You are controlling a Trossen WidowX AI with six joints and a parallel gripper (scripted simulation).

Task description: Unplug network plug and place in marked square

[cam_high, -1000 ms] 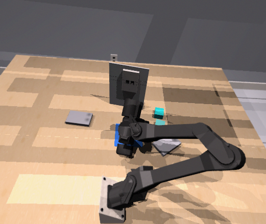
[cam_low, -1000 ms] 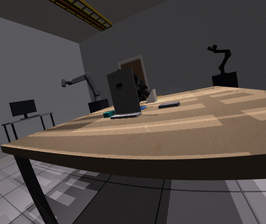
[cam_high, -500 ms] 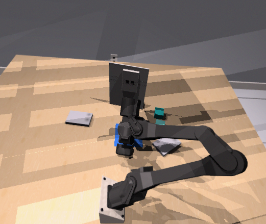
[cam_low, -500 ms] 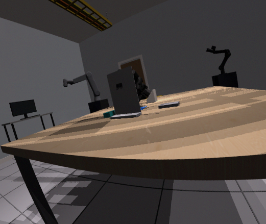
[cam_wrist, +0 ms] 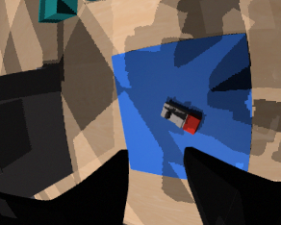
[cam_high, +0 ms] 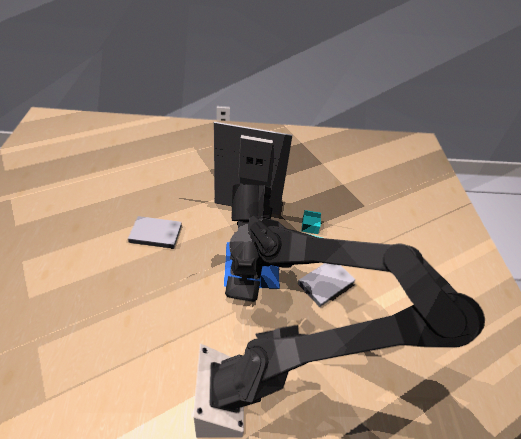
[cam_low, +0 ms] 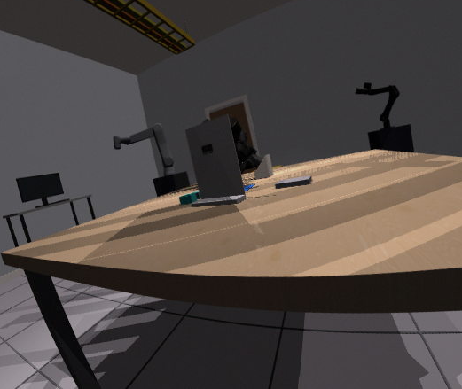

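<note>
Now: the red network plug 10 mm ahead of my gripper tip, 10 mm to the right of it and 50 mm below it. Also, from my gripper tip: teal block 120 mm ahead, 160 mm to the right, 40 mm below; grey upright panel 190 mm ahead, 10 mm to the right, 50 mm above; blue marked square 10 mm ahead, 10 mm to the right, 50 mm below.
</note>
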